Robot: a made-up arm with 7 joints.
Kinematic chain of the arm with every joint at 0, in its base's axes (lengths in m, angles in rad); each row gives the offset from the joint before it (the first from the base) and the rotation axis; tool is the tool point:
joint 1: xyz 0 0 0.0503 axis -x
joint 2: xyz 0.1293 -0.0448 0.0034 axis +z
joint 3: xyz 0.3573 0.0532 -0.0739 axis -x
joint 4: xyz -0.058 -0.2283 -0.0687 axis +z
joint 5: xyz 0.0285 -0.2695 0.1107 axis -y
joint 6: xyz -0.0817 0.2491 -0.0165 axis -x
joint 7: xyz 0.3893 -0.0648 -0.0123 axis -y
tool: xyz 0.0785 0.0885 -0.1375
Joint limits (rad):
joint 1: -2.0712..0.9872
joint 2: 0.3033..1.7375
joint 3: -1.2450..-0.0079
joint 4: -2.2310..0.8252
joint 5: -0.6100..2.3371
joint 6: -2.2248..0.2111
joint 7: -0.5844..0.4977
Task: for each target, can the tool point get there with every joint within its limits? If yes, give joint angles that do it. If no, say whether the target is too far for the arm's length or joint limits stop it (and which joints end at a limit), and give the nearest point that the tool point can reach.
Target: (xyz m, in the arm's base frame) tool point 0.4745 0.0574 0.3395
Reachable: yes | joints -0.5639 1.0873 -0.4230 -0.6693 1.8865 -1.1829 -0.4760
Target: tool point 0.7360 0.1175 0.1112
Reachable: yes | joints -0.4203 0.8426 -0.8771 -0.2473 1.4116 -0.6198 -0.3581
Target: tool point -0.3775 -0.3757 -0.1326
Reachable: no: joint limits stop it (at a limit: joint 1, joint 2, joint 3, joint 4, joint 5, joint 6) | nearest point -0.1164 -0.3913 -0.2894 | short by 0.305 m
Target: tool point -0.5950 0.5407 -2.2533
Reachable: no: too far | nearest point -0.0202 0.1905 -0.7612 | short by 1.637 m
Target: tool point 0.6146 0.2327 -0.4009
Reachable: yes | joints 0.6984 1.5247 -0.4803 -1.2346 0.0473 -1.9552 -0.4234
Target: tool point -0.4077 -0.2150 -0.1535
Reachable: no: joint limits stop it (at a limit: joint 1, joint 2, joint 3, joint 4, joint 5) | nearest point -0.2301 -0.0155 -0.3013 | short by 0.305 m
